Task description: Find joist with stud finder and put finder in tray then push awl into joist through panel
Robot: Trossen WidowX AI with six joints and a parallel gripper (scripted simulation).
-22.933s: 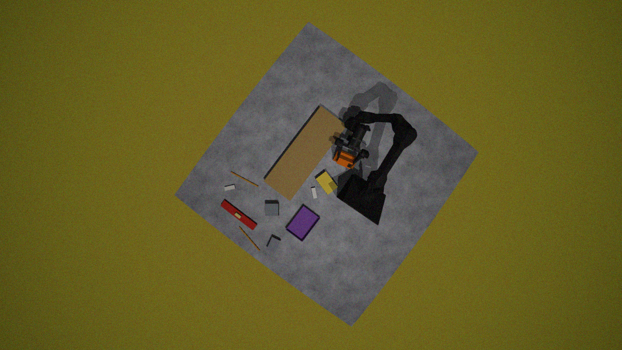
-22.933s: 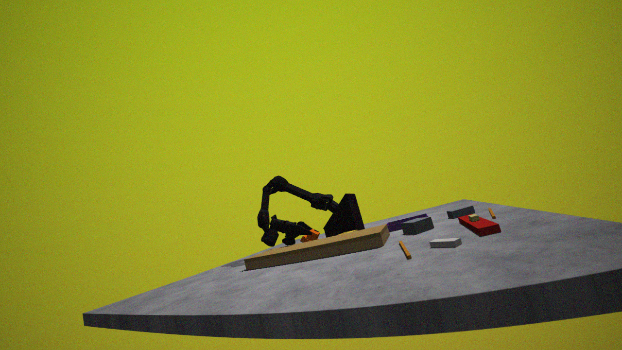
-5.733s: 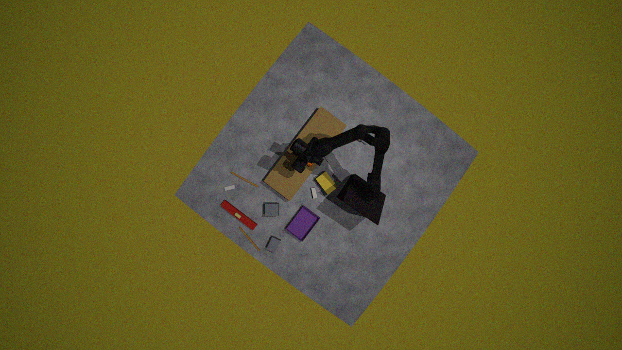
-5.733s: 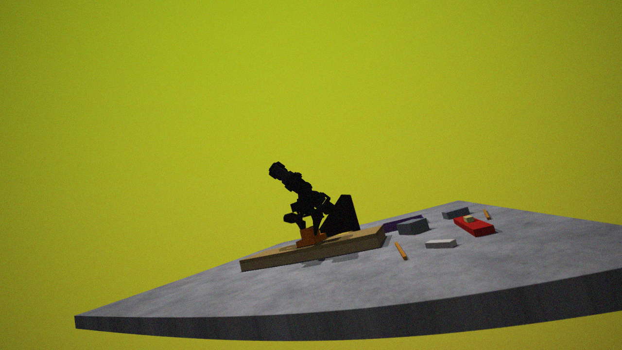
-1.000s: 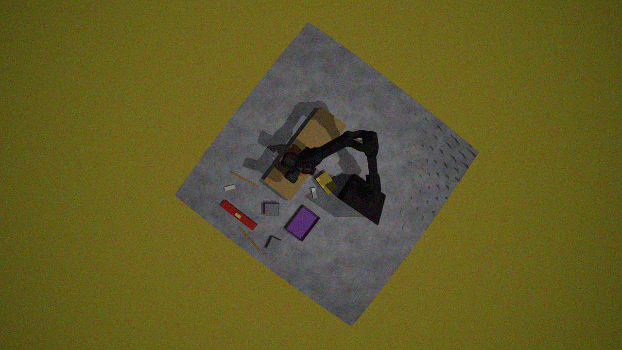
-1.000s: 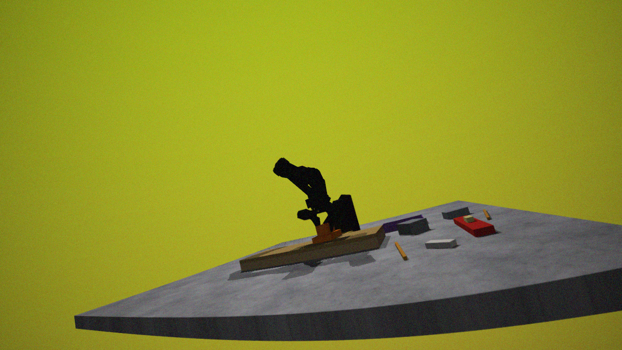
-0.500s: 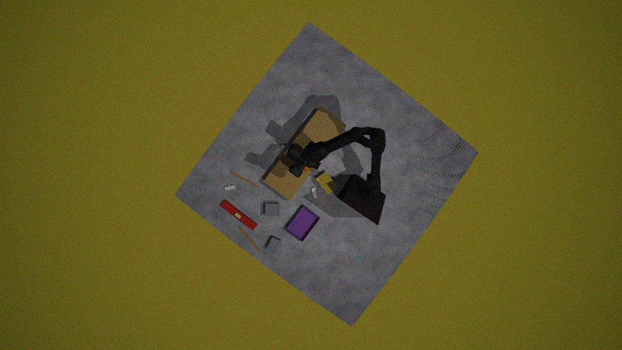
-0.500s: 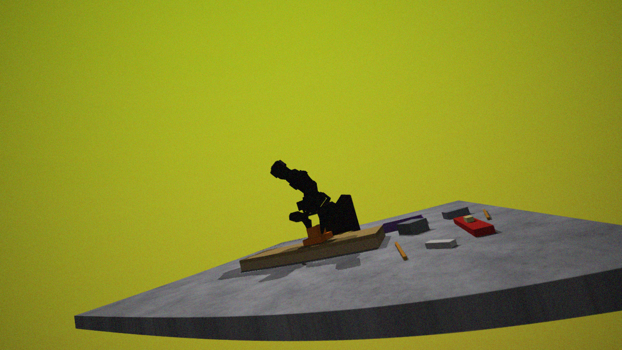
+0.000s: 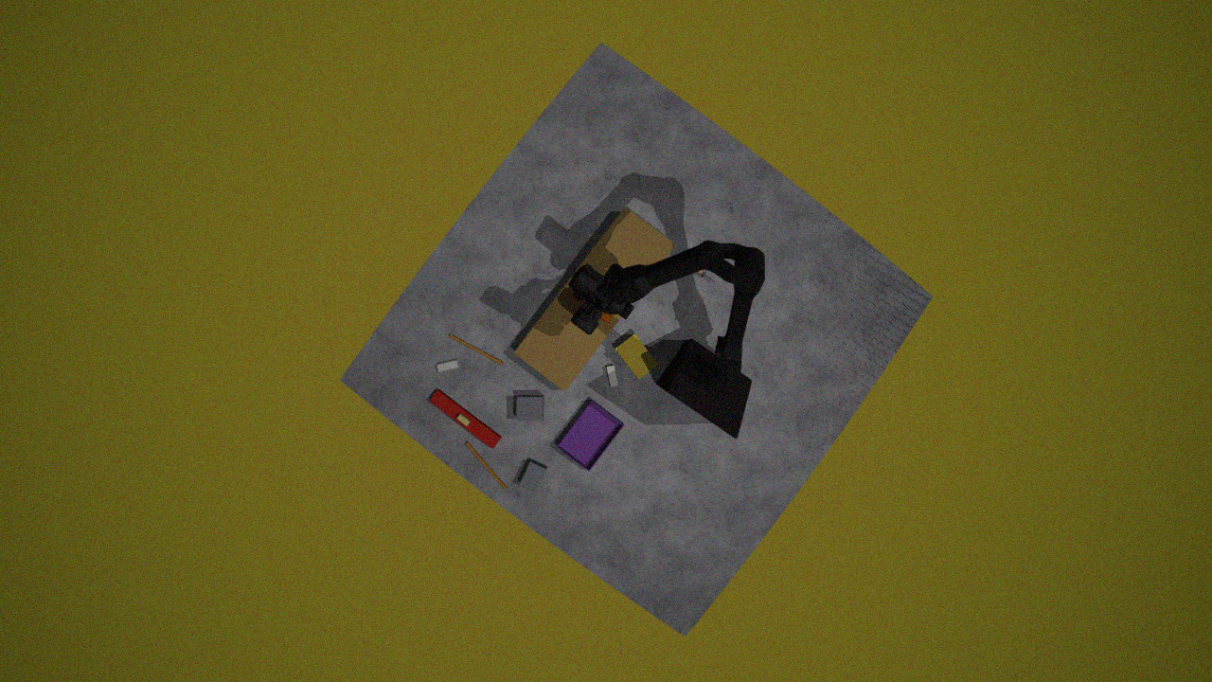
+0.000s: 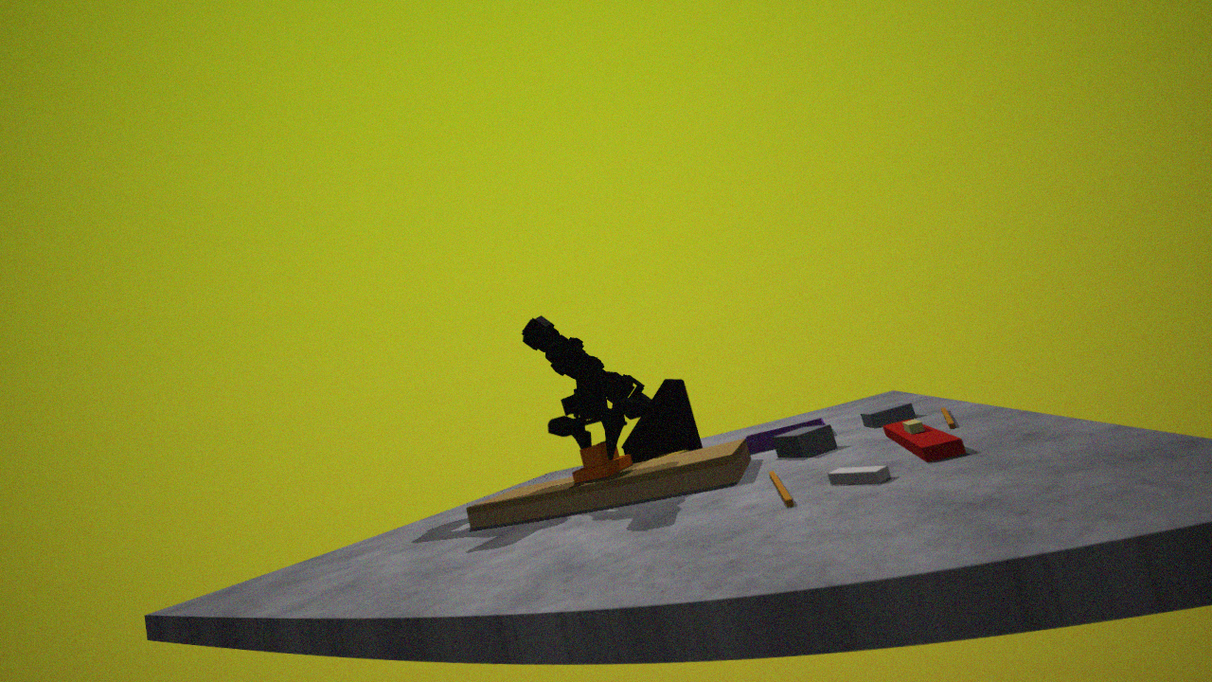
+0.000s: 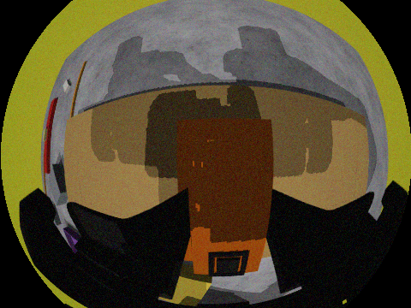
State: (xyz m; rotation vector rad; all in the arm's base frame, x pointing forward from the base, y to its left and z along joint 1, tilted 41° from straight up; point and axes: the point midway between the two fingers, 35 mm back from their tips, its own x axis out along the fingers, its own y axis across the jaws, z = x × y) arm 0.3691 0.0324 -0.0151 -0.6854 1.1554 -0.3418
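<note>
The purple tray lies 30 cm to the left of my gripper tip, 25 cm behind it and 5 cm below it. Also, from my gripper tip: awl (27 cm to the right, 17 cm behind, 6 cm below); then yellow block (20 cm behind, 5 cm below, 4 cm to the left); then orange stud finder (2 cm behind, 2 cm above).
</note>
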